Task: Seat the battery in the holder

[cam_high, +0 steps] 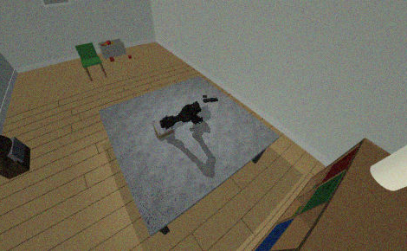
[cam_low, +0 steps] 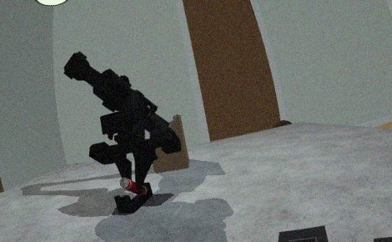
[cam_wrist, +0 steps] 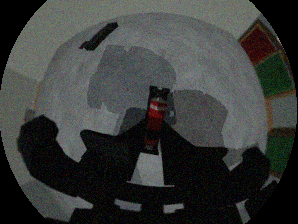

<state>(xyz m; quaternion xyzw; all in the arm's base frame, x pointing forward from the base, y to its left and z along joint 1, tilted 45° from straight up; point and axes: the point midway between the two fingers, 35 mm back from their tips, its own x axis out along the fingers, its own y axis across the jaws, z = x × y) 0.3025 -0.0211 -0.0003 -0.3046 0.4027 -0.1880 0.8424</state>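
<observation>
Right now the battery is 1 cm above my gripper tip.
</observation>
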